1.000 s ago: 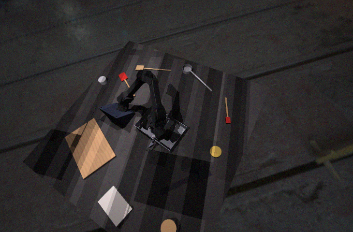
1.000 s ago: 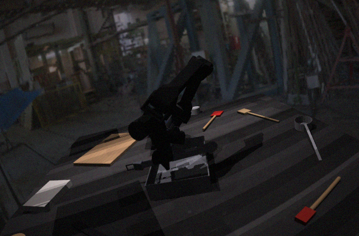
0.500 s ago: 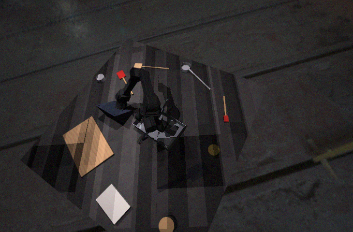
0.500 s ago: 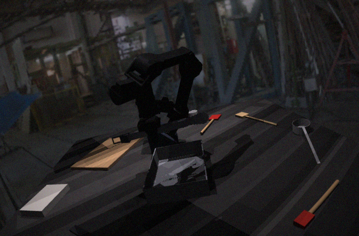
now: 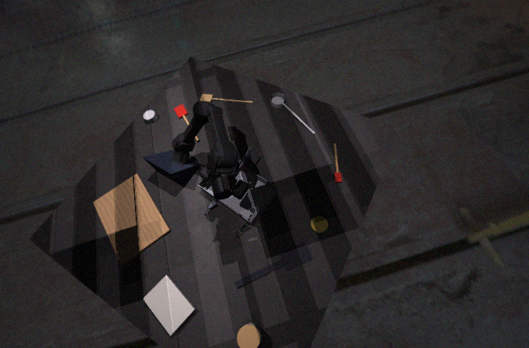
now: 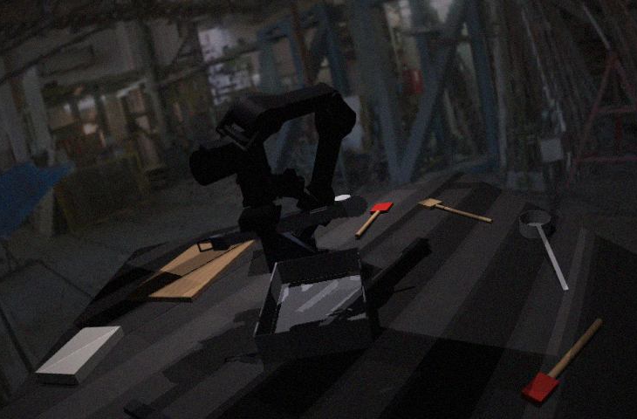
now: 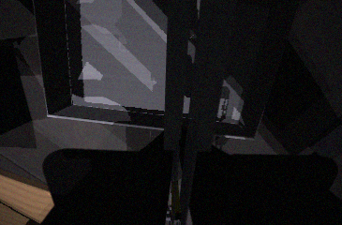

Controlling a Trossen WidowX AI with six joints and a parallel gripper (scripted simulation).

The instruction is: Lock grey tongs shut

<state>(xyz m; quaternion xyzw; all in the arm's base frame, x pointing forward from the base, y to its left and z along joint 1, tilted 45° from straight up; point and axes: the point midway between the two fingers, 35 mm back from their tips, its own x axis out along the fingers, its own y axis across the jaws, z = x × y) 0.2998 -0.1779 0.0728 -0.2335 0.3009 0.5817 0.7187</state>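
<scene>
Now: the wooden board 430 mm behind my gripper tip, 240 mm to the right of it and 140 mm below it. Also, from my gripper tip: dark spatula 270 mm ahead, 180 mm to the right, 150 mm below; then white slab 480 mm to the right, 140 mm below, 70 mm behind; then roasting tin 120 mm below, 50 mm to the left, 10 mm behind.
</scene>
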